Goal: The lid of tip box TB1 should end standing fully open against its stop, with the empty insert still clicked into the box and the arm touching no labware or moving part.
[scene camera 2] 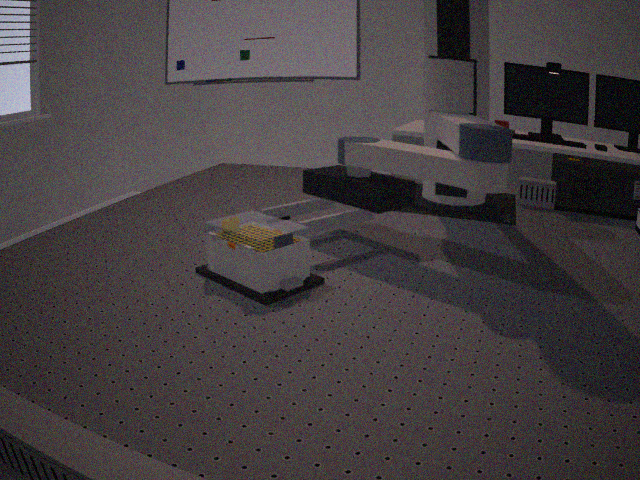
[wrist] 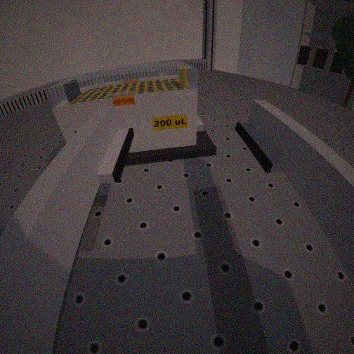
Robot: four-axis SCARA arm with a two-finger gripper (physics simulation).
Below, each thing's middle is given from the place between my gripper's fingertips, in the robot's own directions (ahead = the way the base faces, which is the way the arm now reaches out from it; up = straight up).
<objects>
My hand is 9 cm short of the clear lid (wrist: 112,82), 1 cm to the right of it and 1 cm below it.
</objects>
